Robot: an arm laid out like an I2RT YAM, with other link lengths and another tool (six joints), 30 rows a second.
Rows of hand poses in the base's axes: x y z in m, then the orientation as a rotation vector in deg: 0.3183 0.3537 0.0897 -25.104 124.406 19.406; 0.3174 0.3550 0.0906 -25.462 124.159 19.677; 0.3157 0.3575 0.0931 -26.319 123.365 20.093; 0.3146 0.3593 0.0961 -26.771 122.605 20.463; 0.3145 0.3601 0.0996 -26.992 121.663 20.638; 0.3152 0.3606 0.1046 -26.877 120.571 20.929; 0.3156 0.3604 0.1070 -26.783 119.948 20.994; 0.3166 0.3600 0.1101 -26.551 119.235 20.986; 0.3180 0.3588 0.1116 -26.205 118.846 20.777; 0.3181 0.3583 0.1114 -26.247 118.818 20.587; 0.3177 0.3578 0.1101 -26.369 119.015 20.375; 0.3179 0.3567 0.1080 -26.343 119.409 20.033; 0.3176 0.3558 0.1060 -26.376 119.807 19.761; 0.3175 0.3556 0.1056 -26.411 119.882 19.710; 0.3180 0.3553 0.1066 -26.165 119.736 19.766; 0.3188 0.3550 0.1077 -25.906 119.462 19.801; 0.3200 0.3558 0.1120 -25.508 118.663 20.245; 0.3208 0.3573 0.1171 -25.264 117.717 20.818; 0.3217 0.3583 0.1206 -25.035 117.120 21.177; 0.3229 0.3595 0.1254 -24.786 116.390 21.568
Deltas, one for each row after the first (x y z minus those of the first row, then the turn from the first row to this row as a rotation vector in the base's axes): -0.0009 0.0013 0.0009 0.108 -0.168 0.368; -0.0026 0.0038 0.0034 0.254 -0.814 1.178; -0.0037 0.0056 0.0064 0.513 -1.444 1.680; -0.0038 0.0064 0.0099 0.769 -2.298 1.956; -0.0031 0.0069 0.0149 1.268 -3.275 2.041; -0.0027 0.0067 0.0173 1.495 -3.858 2.033; -0.0017 0.0063 0.0204 1.746 -4.547 1.902; -0.0003 0.0051 0.0219 1.825 -4.980 1.594; -0.0002 0.0046 0.0217 1.684 -5.053 1.556; -0.0006 0.0041 0.0204 1.445 -4.914 1.555; -0.0004 0.0030 0.0183 1.126 -4.621 1.387; -0.0007 0.0021 0.0163 0.832 -4.305 1.288; -0.0008 0.0019 0.0159 0.766 -4.245 1.291; -0.0003 0.0016 0.0169 0.933 -4.376 1.140; 0.0005 0.0013 0.0180 1.120 -4.636 0.979; 0.0017 0.0021 0.0223 1.767 -5.300 0.896; 0.0025 0.0036 0.0274 2.482 -6.068 0.984; 0.0034 0.0046 0.0309 2.961 -6.553 0.984; 0.0046 0.0058 0.0357 3.504 -7.156 0.990
